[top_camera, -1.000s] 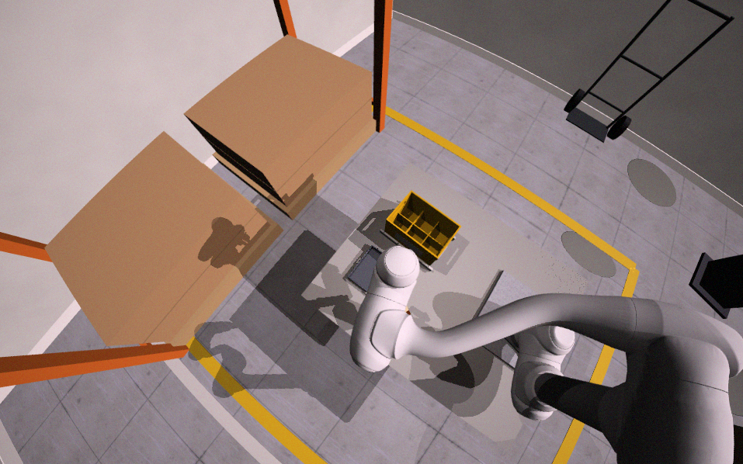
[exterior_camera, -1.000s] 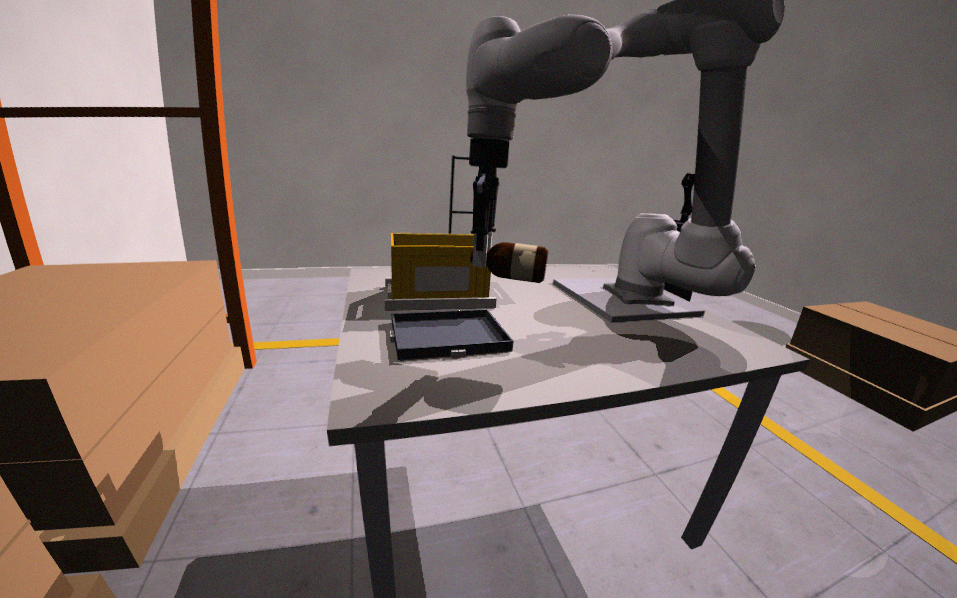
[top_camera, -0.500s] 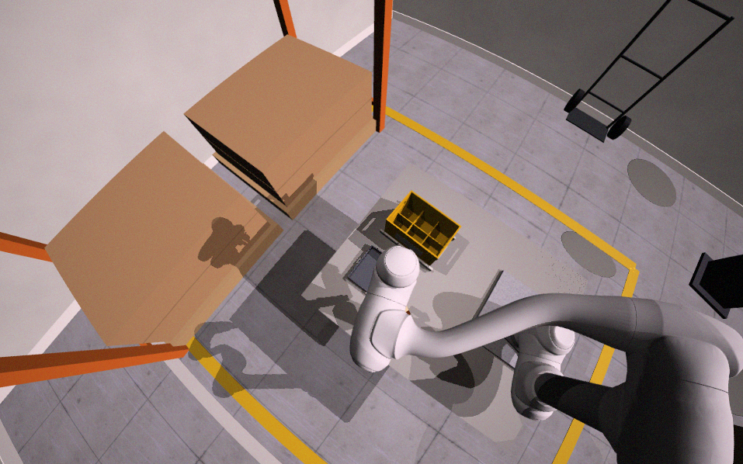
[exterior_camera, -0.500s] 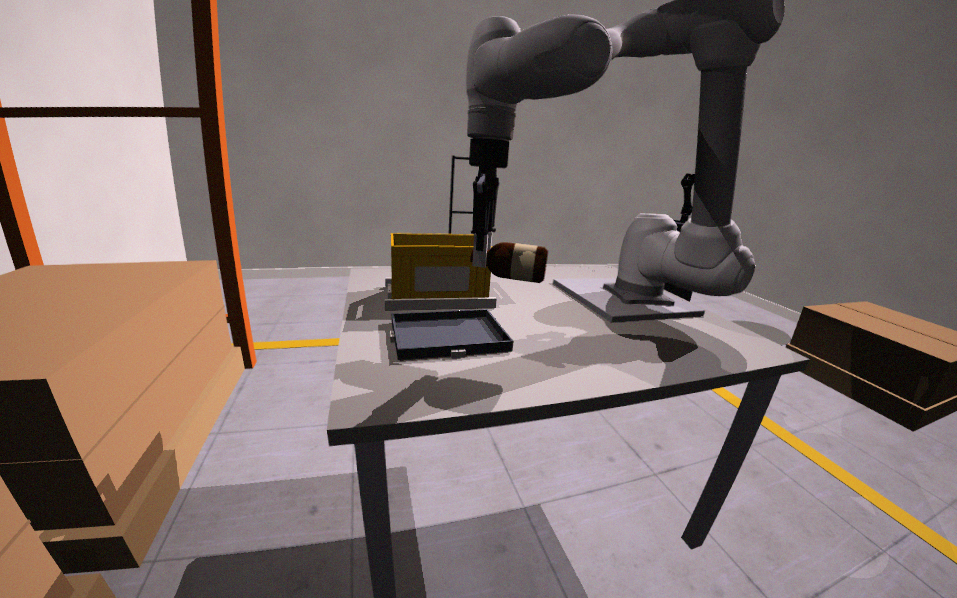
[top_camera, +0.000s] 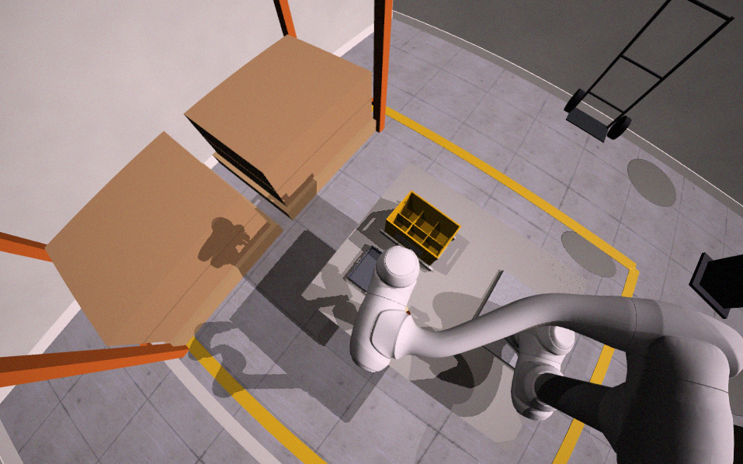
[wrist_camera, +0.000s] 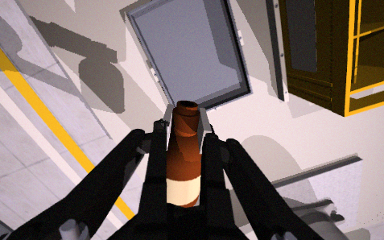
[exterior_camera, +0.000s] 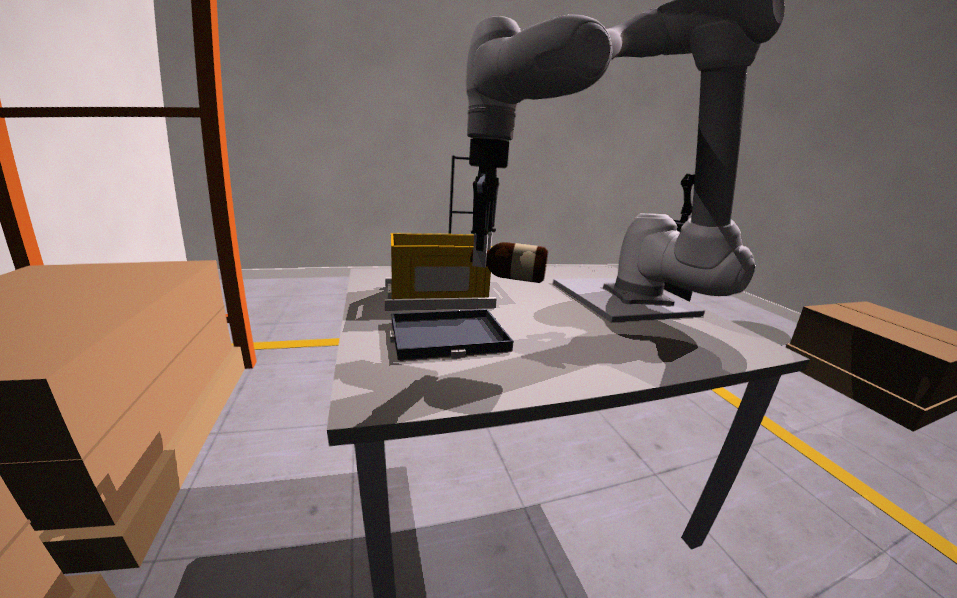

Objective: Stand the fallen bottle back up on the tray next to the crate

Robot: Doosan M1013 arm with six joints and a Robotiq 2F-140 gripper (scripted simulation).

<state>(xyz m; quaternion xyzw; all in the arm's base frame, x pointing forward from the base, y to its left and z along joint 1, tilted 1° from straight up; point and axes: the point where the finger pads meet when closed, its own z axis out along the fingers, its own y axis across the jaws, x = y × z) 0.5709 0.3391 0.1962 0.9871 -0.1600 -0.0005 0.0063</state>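
The brown bottle lies 50 mm behind my hand, 20 mm to the left of it and 20 mm below it. From my hand the other things lie so: dark grey tray 60 mm ahead, 40 mm to the right, 210 mm below; then yellow crate 90 mm ahead, 310 mm to the right, 140 mm below.
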